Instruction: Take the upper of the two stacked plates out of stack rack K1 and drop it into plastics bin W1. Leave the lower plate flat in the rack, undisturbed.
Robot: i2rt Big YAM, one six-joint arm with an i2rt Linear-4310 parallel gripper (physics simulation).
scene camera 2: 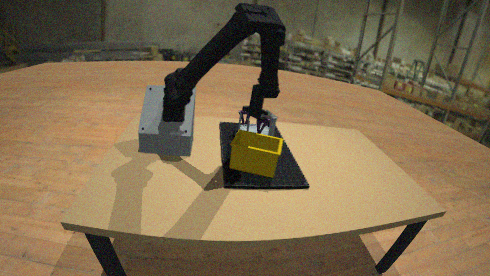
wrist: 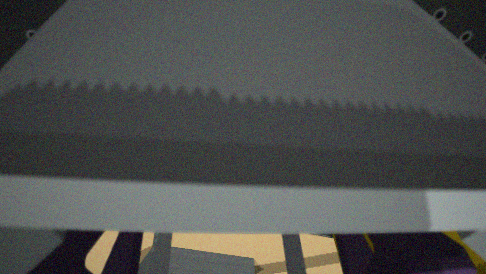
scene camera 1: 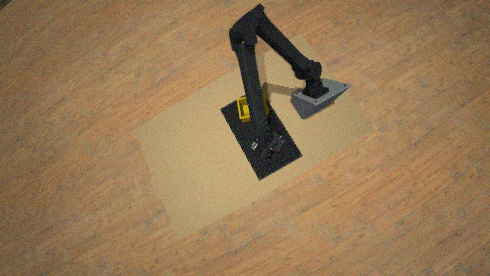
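Seen in the pictures: gripper, fingertip midpoint: (scene camera 2: pixel 251 130); arm's base, origin of the base link: (scene camera 2: pixel 174 107) (scene camera 1: pixel 315 92).
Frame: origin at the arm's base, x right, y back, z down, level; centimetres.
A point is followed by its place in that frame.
My gripper (scene camera 2: pixel 253 126) {y -33.6, x -8.1, z 11.8 cm} (scene camera 1: pixel 270 145) {y -33.6, x -8.1, z 11.8 cm} is open and empty, low at stack rack K1 (wrist: pixel 215 207) (scene camera 2: pixel 273 125) {y -42.7, x -5.9, z 7.8 cm}. In the wrist view its dark purple fingers stand wide apart at the bottom left and right, with their tips hidden behind the rack's pale grey bar. The rack's two thin posts show between them. A bit of pale plate (scene camera 2: pixel 255 131) {y -34.6, x -4.3, z 10.5 cm} shows below the fingers in scene camera 2; I cannot tell the upper plate from the lower one. The plates do not show in the wrist view. Yellow plastics bin W1 (scene camera 2: pixel 252 160) {y -29.0, x 19.3, z 10.6 cm} (scene camera 1: pixel 243 118) {y -39.7, x 10.2, z 6.0 cm} stands beside the rack, partly hidden by the arm in scene camera 1.
Rack and bin stand on a black perforated board (scene camera 1: pixel 263 172) {y -46.0, x -21.9, z 15.8 cm} (scene camera 2: pixel 295 179) {y -45.0, x 23.5, z 15.8 cm} on a wooden table (scene camera 1: pixel 185 175) {y -90.9, x 1.5, z 17.1 cm} (scene camera 2: pixel 350 200) {y -63.8, x 36.2, z 17.1 cm}. The arm's grey base block (scene camera 1: pixel 307 108) {y -7.8, x -4.7, z 2.0 cm} (scene camera 2: pixel 165 144) {y 2.7, x 7.5, z 12.5 cm} stands off to one side of the board. The bin's rim is close to the gripper.
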